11 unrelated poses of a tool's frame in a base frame.
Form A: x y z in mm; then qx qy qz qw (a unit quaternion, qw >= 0).
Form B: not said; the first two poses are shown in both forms.
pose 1, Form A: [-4.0 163.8 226.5 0.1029 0.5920 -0.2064 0.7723]
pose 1, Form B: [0.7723 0.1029 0.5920 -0.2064 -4.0 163.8 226.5]
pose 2, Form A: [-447.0 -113.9 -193.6 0.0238 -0.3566 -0.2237 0.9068]
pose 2, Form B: [0.9068 0.0238 -0.3566 -0.2237 -447.0 -113.9 -193.6]
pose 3, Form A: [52.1 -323.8 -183.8 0.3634 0.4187 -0.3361 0.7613]
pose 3, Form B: [0.7613 0.3634 0.4187 -0.3361 52.1 -323.8 -183.8]
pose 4, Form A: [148.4 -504.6 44.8 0.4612 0.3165 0.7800 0.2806]
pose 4, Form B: [0.2806 0.4612 0.3165 0.7800 148.4 -504.6 44.8]
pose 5, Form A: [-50.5 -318.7 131.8 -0.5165 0.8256 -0.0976 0.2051]
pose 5, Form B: [0.2051 -0.5165 0.8256 -0.0976 -50.5 -318.7 131.8]
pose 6, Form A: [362.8 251.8 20.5 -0.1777 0.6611 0.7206 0.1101]
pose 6, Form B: [0.1101 -0.1777 0.6611 0.7206 362.8 251.8 20.5]
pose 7, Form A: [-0.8 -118.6 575.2 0.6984 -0.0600 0.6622 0.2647]
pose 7, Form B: [0.2647 0.6984 -0.0600 0.6622 -0.8 -118.6 575.2]
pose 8, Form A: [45.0 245.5 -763.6 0.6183 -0.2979 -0.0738 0.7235]
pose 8, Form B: [0.7235 0.6183 -0.2979 -0.0738 45.0 245.5 -763.6]
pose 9, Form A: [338.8 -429.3 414.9 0.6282 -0.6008 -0.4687 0.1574]
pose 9, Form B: [0.1574 0.6282 -0.6008 -0.4687 338.8 -429.3 414.9]
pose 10, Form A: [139.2 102.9 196.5 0.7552 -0.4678 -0.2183 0.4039]
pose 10, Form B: [0.4039 0.7552 -0.4678 -0.2183 139.2 102.9 196.5]
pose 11, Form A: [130.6 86.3 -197.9 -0.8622 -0.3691 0.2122 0.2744]
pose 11, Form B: [0.2744 -0.8622 -0.3691 0.2122 130.6 86.3 -197.9]
